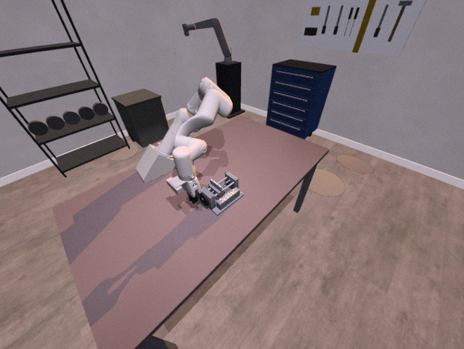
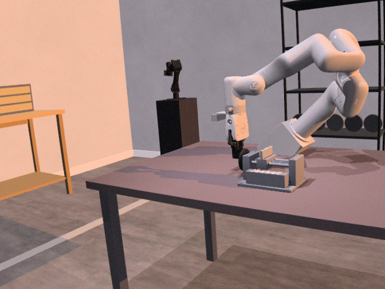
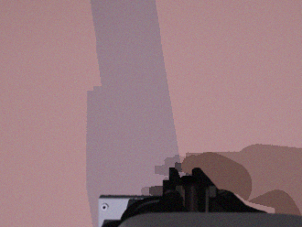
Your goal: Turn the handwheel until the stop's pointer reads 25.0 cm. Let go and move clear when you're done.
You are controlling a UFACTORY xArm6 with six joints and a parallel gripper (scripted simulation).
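The black handwheel lies 10 mm ahead of my hand, 20 mm to the left of it and 10 mm below it. Round my hand: sliding stop block (30 mm ahead, 130 mm to the left).
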